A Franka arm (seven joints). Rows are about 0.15 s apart.
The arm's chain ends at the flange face. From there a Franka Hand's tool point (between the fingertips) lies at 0.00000 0.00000 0.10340 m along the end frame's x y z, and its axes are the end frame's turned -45 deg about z.
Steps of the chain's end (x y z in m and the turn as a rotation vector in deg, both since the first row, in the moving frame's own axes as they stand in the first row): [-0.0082 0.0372 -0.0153 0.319 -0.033 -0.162]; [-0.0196 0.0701 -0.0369 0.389 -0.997 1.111]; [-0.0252 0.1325 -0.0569 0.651 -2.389 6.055]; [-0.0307 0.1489 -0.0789 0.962 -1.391 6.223]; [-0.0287 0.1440 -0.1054 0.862 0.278 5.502]
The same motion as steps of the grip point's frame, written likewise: [-0.0317 0.0201 -0.0153 0.249 0.202 -0.162]; [-0.0642 0.0339 -0.0369 0.980 -0.430 1.111]; [-0.1135 0.0719 -0.0570 2.150 -1.229 6.055]; [-0.1274 0.0806 -0.0789 1.664 -0.303 6.223]; [-0.1206 0.0809 -0.1054 0.413 0.806 5.502]
